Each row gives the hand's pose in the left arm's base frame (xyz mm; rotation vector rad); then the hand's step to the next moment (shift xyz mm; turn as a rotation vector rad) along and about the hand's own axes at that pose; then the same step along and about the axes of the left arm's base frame.
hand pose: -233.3 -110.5 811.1 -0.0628 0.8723 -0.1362
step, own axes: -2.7 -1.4 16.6 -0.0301 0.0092 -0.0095
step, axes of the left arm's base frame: 10.9 -1.0 12.9 -0.0255 0.0135 0.0157
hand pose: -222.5 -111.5 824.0 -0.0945 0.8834 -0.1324
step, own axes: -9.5 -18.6 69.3 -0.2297 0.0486 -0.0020
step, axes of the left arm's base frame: 46.3 -15.0 53.5 -0.1419 0.0834 0.1674
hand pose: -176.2 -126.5 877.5 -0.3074 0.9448 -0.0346
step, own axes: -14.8 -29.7 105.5 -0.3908 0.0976 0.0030
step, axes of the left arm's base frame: 79.0 -0.2 77.4 -0.2379 0.1577 0.2843
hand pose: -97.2 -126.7 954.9 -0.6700 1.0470 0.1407
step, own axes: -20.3 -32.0 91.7 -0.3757 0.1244 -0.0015
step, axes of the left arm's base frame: 71.9 31.2 60.8 -0.2447 0.1733 0.2583
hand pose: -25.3 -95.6 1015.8 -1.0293 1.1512 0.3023
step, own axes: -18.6 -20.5 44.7 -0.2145 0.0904 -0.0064
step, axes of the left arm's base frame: 32.9 29.9 28.0 -0.1561 0.1049 0.1373
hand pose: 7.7 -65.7 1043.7 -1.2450 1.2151 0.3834
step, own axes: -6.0 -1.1 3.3 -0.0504 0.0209 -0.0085
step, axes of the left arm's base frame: 0.2 4.6 5.1 -0.0398 0.0185 0.0335
